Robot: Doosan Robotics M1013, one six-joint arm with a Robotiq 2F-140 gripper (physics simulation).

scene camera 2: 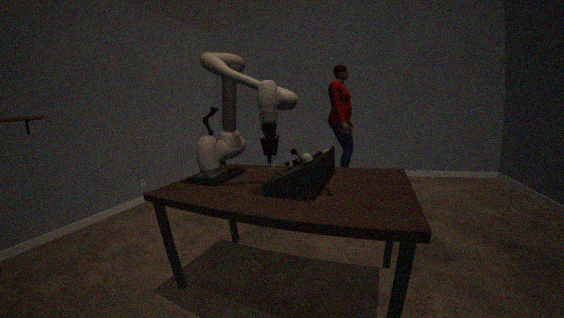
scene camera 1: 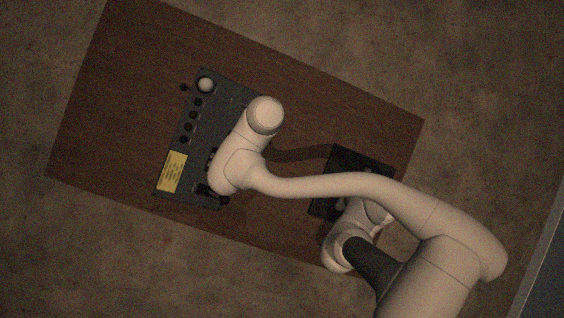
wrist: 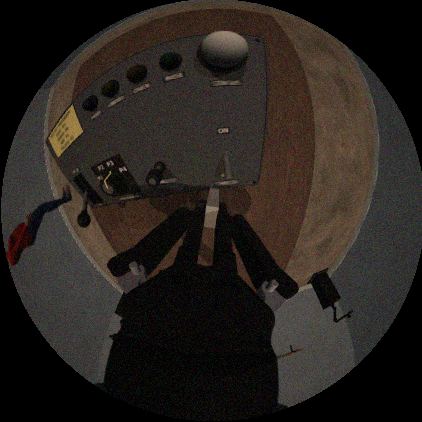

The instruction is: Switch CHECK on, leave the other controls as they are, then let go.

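Seen in the pictures: gripper, fingertip midpoint: (scene camera 2: 271, 169) (wrist: 212, 196); arm's base, origin of the base link: (scene camera 2: 211, 174).
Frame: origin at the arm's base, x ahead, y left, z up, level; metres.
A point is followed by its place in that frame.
The dark control panel (scene camera 1: 215, 112) {x 0.701, y -0.142, z 0.110 m} (scene camera 2: 300, 182) {x 0.740, y -0.280, z 0.068 m} (wrist: 190, 117) {x 0.686, y -0.163, z 0.104 m} stands on the table. In the wrist view a small grey toggle switch (wrist: 227, 167) {x 0.601, y -0.204, z 0.103 m} sits near the panel's lower right edge, its label too blurred to read. Its lever points toward the ON mark (wrist: 223, 130) {x 0.659, y -0.207, z 0.094 m} in that view; how far it is tilted is hard to tell. My gripper (scene camera 2: 270, 162) {x 0.556, y -0.174, z 0.099 m} (wrist: 212, 196) {x 0.556, y -0.174, z 0.099 m} is shut with nothing between the fingers. Its pale tips are just below the toggle's label in the wrist view, apart from the lever. The arm hides the gripper in scene camera 1.
A white dome (scene camera 1: 205, 84) {x 0.760, y -0.219, z 0.190 m} (wrist: 224, 49) {x 0.739, y -0.217, z 0.180 m}, several dark lamps, a black knob (wrist: 155, 175) {x 0.613, y -0.094, z 0.118 m}, a P-marked rotary selector (wrist: 109, 186) {x 0.618, y 0.026, z 0.107 m} and a ball-ended lever (wrist: 83, 219) {x 0.573, y 0.140, z 0.138 m} are on the panel. A yellow card (scene camera 1: 172, 171) {x 0.781, y 0.111, z 0.141 m} (wrist: 65, 131) {x 0.778, y 0.094, z 0.140 m} lies at one end. A person (scene camera 2: 340, 102) stands beyond the table.
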